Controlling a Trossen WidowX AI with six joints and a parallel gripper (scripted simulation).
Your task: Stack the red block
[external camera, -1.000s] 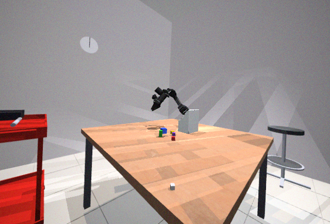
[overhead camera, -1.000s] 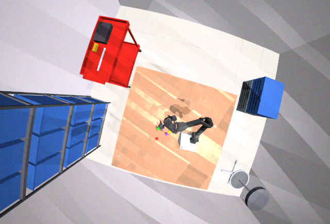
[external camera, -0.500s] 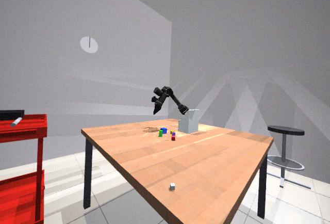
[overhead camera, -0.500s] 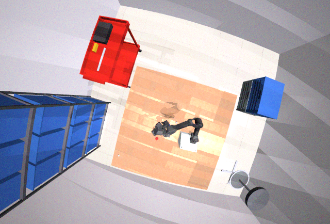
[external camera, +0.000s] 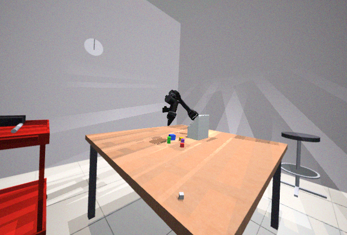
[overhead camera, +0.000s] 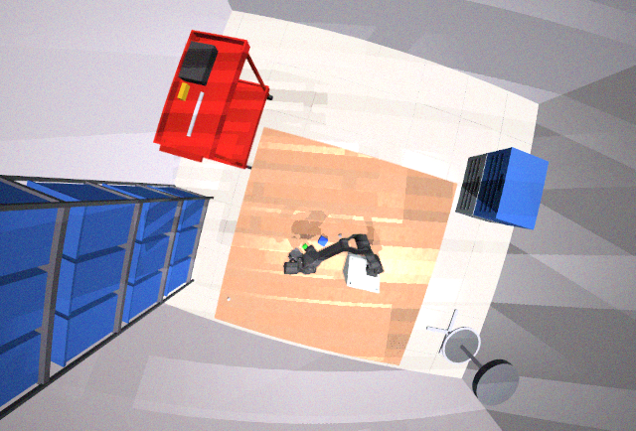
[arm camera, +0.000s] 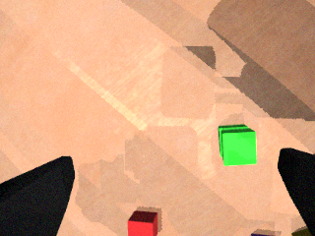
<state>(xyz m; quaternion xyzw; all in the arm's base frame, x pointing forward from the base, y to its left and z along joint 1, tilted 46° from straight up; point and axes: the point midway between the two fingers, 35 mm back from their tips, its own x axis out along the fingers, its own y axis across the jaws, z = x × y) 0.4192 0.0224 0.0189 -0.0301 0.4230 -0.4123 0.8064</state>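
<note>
Right now the red block is 4 cm behind my gripper tip, 11 cm to the left of it and 13 cm below it. The rest, counted from my gripper tip: blue block: 13 cm behind, 8 cm to the right, 12 cm below; yellow block: 17 cm behind, 1 cm to the right, 13 cm below; purple block: 14 cm behind, 3 cm to the left, 13 cm below.
</note>
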